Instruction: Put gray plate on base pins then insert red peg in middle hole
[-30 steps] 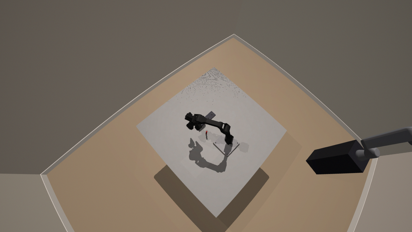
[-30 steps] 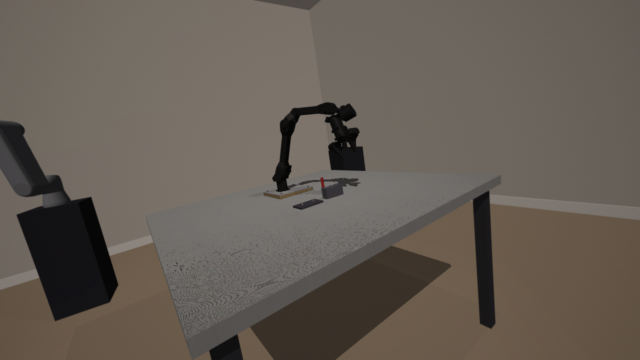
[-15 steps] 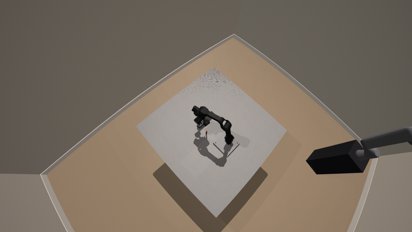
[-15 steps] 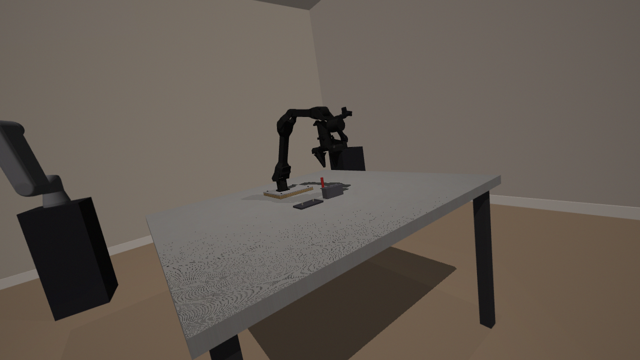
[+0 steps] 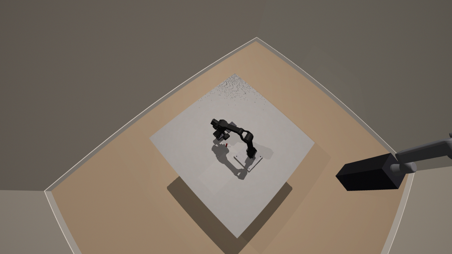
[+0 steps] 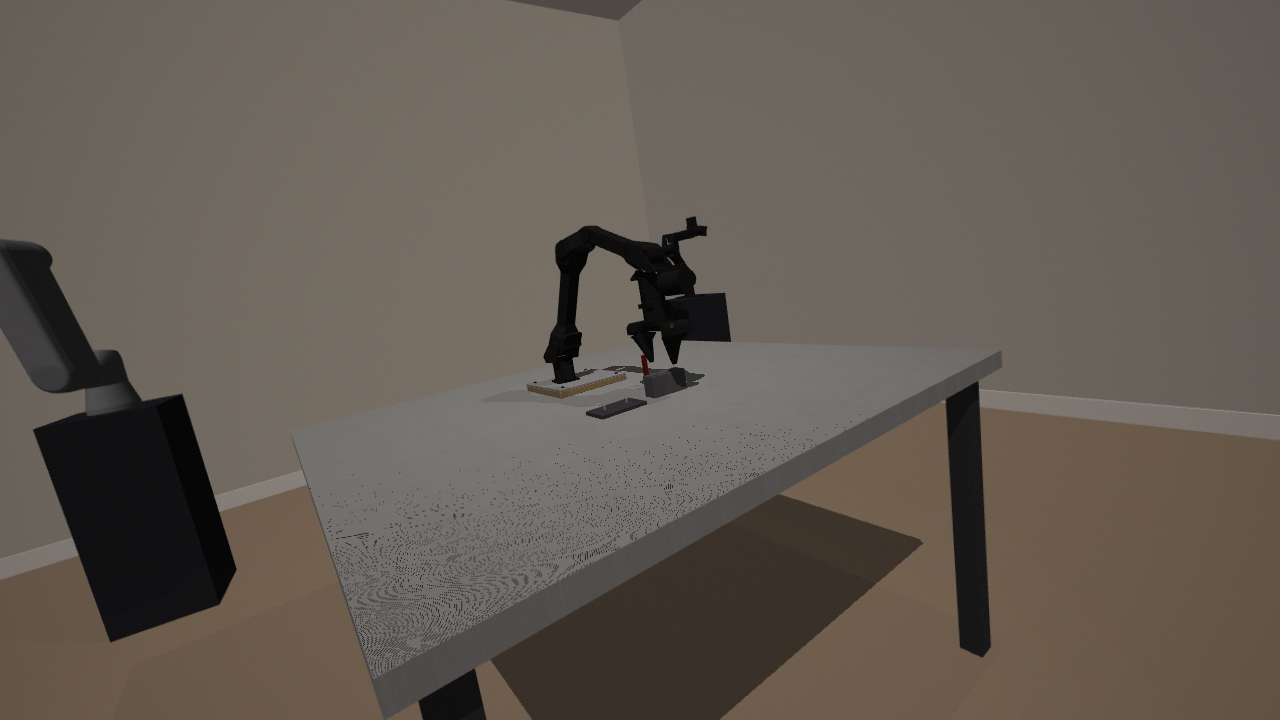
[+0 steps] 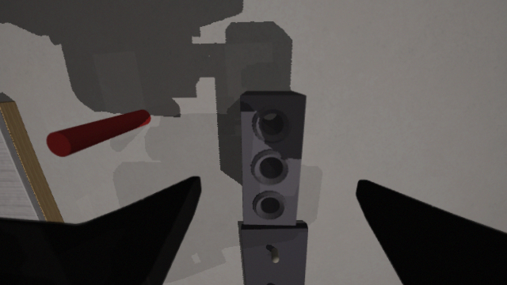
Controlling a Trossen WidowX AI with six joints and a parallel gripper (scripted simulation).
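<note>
Right now my gripper tip is 3 cm above the gray plate. Also, from my gripper tip: red peg: 12 cm behind, 3 cm below, 1 cm to the left; dark base: 15 cm to the right, 6 cm below, 2 cm ahead.
</note>
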